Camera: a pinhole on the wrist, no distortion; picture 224 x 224 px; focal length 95.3 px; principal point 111.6 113.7 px. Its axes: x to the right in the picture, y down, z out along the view. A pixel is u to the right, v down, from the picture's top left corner.
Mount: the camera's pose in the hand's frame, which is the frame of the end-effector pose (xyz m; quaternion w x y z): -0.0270 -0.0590 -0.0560 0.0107 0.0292 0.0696 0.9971
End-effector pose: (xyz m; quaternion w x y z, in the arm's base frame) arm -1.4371 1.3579 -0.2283 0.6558 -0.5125 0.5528 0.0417
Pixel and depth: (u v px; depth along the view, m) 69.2 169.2 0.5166
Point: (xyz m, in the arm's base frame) -0.8383 1.4512 -0.2870
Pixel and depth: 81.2 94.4 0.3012
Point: -1.2730 1.4956 -0.3523
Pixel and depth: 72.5 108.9 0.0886
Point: -1.3849 1.3508 -0.2164
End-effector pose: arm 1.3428 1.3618 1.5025 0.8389 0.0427 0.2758 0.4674
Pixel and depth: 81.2 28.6 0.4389
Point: 1.2675 1.7542 1.8343
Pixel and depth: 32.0 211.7 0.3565
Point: 1.9154 1.4409 1.5358
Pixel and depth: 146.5 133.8 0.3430
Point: 1.4999 1.2654 1.7859
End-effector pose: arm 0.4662 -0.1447 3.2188 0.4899 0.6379 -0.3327 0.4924
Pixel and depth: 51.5 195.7 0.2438
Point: 0.7835 -0.2618 3.2722
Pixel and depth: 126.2 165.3 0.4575
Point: 0.7929 -0.4917 3.0619
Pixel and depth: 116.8 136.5 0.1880
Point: 0.5697 -0.2534 3.1655
